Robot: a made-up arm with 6 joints.
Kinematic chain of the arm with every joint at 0, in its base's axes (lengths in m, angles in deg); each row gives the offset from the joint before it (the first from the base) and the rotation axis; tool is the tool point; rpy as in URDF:
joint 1: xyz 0 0 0.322 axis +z
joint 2: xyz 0 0 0 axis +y
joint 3: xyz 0.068 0 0.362 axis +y
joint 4: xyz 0.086 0 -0.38 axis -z
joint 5: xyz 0 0 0 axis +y
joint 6: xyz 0.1 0 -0.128 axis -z
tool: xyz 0 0 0 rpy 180 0 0
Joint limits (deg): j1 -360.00..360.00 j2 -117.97..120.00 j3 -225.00..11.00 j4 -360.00..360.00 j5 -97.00..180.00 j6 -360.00..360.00
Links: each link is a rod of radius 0.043 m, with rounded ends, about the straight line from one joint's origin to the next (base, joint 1, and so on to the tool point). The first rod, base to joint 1, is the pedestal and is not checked.
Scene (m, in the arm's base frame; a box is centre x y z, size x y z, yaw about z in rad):
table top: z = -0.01
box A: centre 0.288 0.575 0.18 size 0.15 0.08 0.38 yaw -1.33
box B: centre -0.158 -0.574 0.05 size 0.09 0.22 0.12 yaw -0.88
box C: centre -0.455 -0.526 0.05 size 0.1 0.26 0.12 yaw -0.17
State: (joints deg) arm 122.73 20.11 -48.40 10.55 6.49 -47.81
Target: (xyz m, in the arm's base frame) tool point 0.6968 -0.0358 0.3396
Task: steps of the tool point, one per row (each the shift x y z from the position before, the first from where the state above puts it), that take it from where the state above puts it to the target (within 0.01 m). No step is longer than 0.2 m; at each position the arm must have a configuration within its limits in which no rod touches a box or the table.
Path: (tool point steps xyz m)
1: 0.1268 0.0828 0.0549
2: 0.1498 0.0435 0.0579
3: 0.1595 -0.0018 0.0605
4: 0.1542 -0.0486 0.0621
5: 0.1334 -0.0706 -0.0296
6: 0.1145 -0.1026 -0.0306
7: 0.0880 -0.1293 -0.0318
8: 0.0551 -0.1488 -0.0327
9: 0.0178 -0.1595 -0.0334

